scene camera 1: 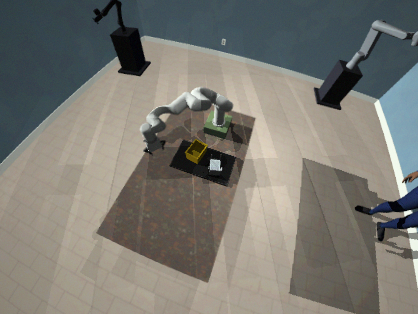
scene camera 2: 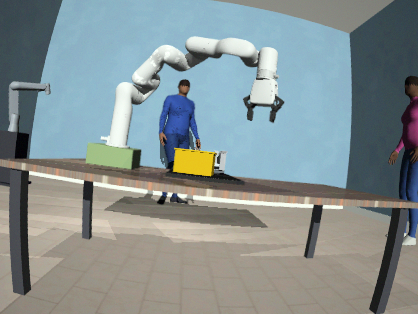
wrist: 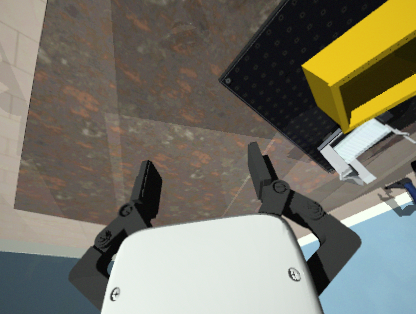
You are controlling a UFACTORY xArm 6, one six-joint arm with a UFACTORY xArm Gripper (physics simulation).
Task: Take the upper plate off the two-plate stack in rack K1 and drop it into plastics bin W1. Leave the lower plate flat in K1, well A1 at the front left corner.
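Pixels of known places: gripper, fingertip midpoint: (scene camera 1: 157, 151) (scene camera 2: 260, 121) (wrist: 201, 162); arm's base, link origin: (scene camera 1: 218, 121) (scene camera 2: 117, 146).
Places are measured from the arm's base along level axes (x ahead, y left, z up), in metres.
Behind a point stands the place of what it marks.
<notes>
My gripper (scene camera 1: 154, 148) {x 0.555, y -0.378, z 0.148 m} (scene camera 2: 261, 120) {x 0.555, y -0.378, z 0.148 m} (wrist: 201, 162) {x 0.555, y -0.378, z 0.148 m} is open and empty. It points down, high above the table and off to the side of the black board, apart from the bin and the plates. The pale plate stack (scene camera 1: 215, 165) {x 0.460, y 0.068, z -0.032 m} (wrist: 364, 141) {x 0.456, y 0.072, z -0.031 m} sits in its light grey holder (wrist: 339, 159) {x 0.520, y 0.027, z -0.004 m} on the board; the two plates cannot be told apart, and well A1 is too small to make out. In scene camera 2, the yellow bin partly hides the holder (scene camera 2: 222, 161) {x 0.527, y 0.028, z -0.014 m}. The open-topped yellow bin (scene camera 1: 194, 158) {x 0.452, y -0.118, z -0.010 m} (scene camera 2: 194, 162) {x 0.360, y -0.180, z -0.031 m} (wrist: 360, 47) {x 0.367, y -0.182, z -0.021 m} stands upright beside it.
The black perforated board (scene camera 1: 179, 162) {x 0.487, y -0.245, z -0.080 m} (wrist: 270, 75) {x 0.476, y -0.241, z -0.080 m} lies on the brown table (scene camera 1: 165, 225) {x 1.017, y -0.186, z -0.093 m} (scene camera 2: 310, 192) {x 0.766, y -0.447, z -0.093 m} (wrist: 165, 90) {x 0.611, y -0.402, z -0.093 m}. The arm stands on a green block (scene camera 1: 216, 132) {x 0.108, y 0.003, z -0.032 m} (scene camera 2: 113, 156) {x 0.006, y -0.120, z -0.047 m} behind the board. A person in blue (scene camera 2: 178, 115) stands beyond the table; another in pink (scene camera 2: 411, 115) is at the right.
</notes>
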